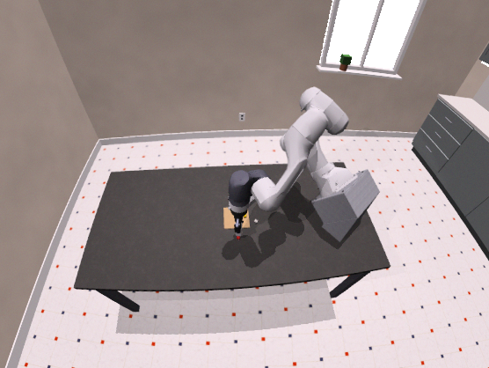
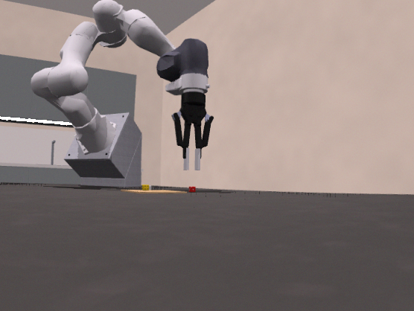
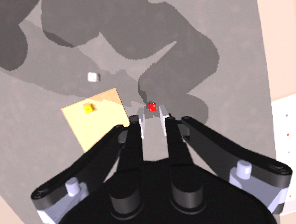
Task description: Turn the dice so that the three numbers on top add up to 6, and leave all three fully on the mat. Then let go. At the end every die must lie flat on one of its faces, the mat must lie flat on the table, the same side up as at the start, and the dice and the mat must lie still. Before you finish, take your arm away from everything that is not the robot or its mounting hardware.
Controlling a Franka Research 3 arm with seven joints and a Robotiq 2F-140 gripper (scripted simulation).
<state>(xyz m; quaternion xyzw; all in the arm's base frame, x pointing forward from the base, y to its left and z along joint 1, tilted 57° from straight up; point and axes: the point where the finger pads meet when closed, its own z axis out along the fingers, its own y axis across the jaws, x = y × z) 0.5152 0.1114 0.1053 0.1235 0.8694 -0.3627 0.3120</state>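
Now: the red die 9 cm below my hand. From my hand the other things lie so: tan mat 3 cm behind, 13 cm to the right, 10 cm below; yellow die 8 cm behind, 11 cm to the right, 9 cm below; white die 13 cm behind, 6 cm to the right, 9 cm below.
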